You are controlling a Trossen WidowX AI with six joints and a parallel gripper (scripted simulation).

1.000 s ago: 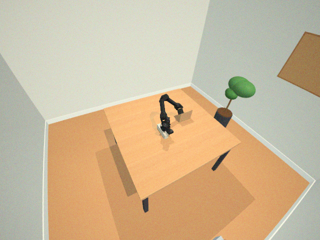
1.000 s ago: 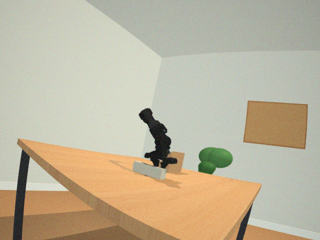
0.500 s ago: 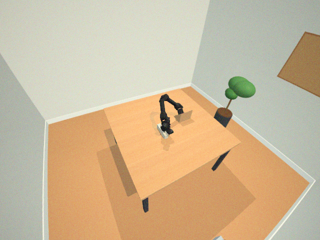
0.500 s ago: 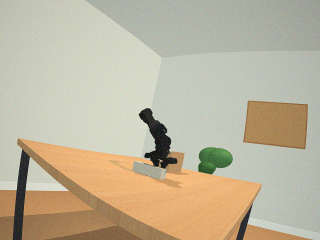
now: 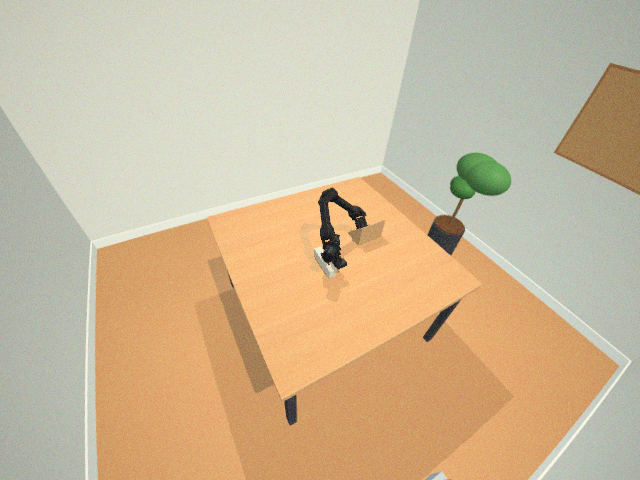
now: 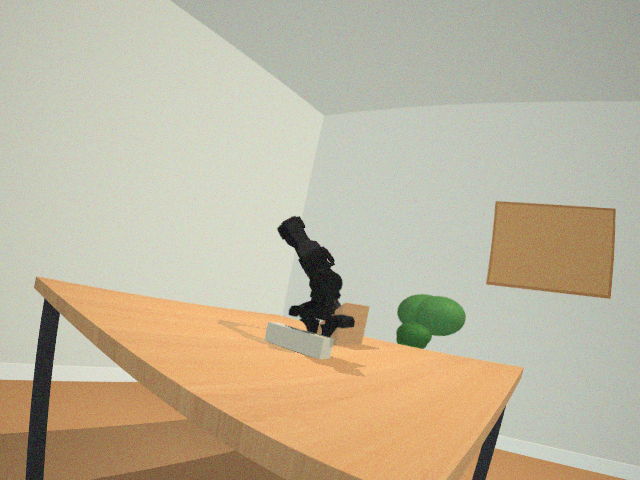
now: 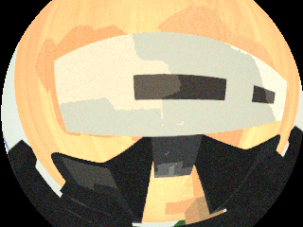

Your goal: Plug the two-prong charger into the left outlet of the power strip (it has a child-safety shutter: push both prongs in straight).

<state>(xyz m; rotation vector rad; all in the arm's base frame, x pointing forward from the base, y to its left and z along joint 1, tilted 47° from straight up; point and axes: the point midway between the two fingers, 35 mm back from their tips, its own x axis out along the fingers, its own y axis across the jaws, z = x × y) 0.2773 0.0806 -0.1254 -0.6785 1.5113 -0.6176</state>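
My gripper tip is now 20 mm short of the two-prong charger and 10 mm below it.
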